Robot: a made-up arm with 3 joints.
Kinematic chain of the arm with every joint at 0, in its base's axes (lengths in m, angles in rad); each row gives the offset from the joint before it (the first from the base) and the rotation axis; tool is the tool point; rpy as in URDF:
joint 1: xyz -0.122 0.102 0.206 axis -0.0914 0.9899 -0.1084
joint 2: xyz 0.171 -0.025 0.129 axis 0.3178 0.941 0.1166
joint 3: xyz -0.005 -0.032 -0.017 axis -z
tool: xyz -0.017 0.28 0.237 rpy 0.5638 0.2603 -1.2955
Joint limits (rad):
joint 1: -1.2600..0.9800
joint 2: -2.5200..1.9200
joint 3: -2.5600..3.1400
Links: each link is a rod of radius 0.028 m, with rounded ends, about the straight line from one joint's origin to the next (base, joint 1, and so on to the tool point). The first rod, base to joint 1, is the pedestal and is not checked.
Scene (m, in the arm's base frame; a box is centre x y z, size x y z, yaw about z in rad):
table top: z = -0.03
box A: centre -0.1 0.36 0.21 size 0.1 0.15 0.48 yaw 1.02
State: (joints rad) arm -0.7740 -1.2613 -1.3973
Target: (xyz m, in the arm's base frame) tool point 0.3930 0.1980 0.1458
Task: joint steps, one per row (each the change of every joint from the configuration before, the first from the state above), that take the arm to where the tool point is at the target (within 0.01 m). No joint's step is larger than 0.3 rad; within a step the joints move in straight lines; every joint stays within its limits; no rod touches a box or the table.
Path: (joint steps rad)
1: 0.0821 0.2592 0.0624
2: 0.0820 0.2593 0.0624
3: 0.0821 0.2592 0.0625
4: 0.0820 0.2593 0.0624
5: 0.0821 0.2592 0.0624
6: 0.0820 0.2593 0.0624
7: 0.1696 -0.0620 0.2809
8: 0.1695 -0.0620 0.2809
9: 0.1695 -0.0620 0.2808
10: 0.1695 -0.0619 0.2809
11: 0.1696 -0.0620 0.2808
12: 0.1695 -0.0620 0.2809
13: 0.1695 -0.0620 0.2809

